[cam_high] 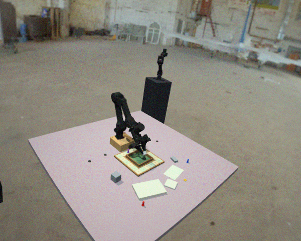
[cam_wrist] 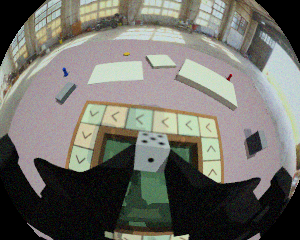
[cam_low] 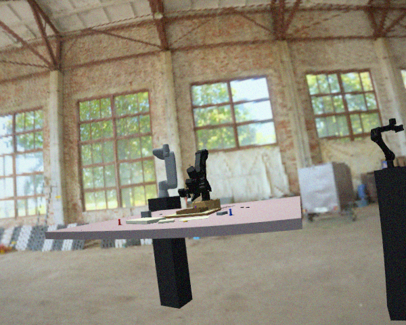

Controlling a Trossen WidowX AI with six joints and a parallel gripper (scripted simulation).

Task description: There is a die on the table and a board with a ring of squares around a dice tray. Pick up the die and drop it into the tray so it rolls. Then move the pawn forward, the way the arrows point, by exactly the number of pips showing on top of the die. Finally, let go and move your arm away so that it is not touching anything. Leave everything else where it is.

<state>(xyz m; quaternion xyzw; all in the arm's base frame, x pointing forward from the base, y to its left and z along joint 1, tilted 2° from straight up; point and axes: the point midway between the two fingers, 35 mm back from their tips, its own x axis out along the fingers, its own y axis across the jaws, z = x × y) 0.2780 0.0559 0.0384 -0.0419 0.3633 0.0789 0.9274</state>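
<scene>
The purple pawn lies 14 cm behind my gripper tip, 6 cm to the right of it and 6 cm below it. Round my gripper tip: yellow token (31 cm ahead, 17 cm to the left, 8 cm below); grey cube (9 cm ahead, 28 cm to the right, 6 cm below); white die (right at my gripper tip).
</scene>
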